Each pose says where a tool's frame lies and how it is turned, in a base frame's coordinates. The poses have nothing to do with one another.
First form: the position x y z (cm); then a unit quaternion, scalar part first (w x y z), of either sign.
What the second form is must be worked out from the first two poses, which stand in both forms.
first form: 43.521 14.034 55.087 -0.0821 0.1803 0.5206 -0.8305
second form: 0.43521 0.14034 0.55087 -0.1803 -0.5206 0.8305 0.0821
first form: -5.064 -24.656 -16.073 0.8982 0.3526 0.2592 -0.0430
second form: -0.05064 -0.24656 -0.16073 0.3526 0.2592 -0.0430 0.8982
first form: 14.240 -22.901 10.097 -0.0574 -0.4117 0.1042 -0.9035
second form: 0.14240 -0.22901 0.10097 0.4117 -0.1042 0.9035 0.0574
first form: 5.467 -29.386 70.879 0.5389 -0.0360 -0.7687 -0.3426
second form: 0.05467 -0.29386 0.70879 -0.0360 -0.7687 -0.3426 0.5389
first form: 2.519 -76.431 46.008 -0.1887 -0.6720 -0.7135 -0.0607
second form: 0.02519 -0.76431 0.46008 0.6720 0.7135 0.0607 0.1887
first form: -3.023 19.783 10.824 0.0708 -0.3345 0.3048 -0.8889
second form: -0.03023 0.19783 0.10824 -0.3345 0.3048 -0.8889 0.0708
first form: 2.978 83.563 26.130 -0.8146 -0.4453 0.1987 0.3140
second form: 0.02978 0.83563 0.26130 0.4453 -0.1987 -0.3140 0.8146
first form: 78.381 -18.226 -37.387 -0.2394 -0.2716 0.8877 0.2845
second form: 0.78381 -0.18226 -0.37387 0.2716 -0.8877 -0.2845 0.2394
